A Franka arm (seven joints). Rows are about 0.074 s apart.
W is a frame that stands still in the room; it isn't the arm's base.
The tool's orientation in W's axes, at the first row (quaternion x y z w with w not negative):
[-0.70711 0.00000 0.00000 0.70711]
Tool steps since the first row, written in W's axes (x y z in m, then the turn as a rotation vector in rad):
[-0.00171 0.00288 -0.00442 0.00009 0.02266 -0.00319]
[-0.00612 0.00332 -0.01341 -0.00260 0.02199 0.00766]
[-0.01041 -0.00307 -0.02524 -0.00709 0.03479 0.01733]
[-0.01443 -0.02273 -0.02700 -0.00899 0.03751 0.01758]
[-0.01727 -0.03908 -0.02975 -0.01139 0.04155 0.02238]
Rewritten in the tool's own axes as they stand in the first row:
[-0.00171 0.00442 0.00288 0.00009 0.00319 0.02266]
[-0.00612 0.01341 0.00332 -0.00260 -0.00766 0.02199]
[-0.01041 0.02524 -0.00307 -0.00709 -0.01733 0.03479]
[-0.01443 0.02700 -0.02273 -0.00899 -0.01758 0.03751]
[-0.01727 0.02975 -0.03908 -0.01139 -0.02238 0.04155]

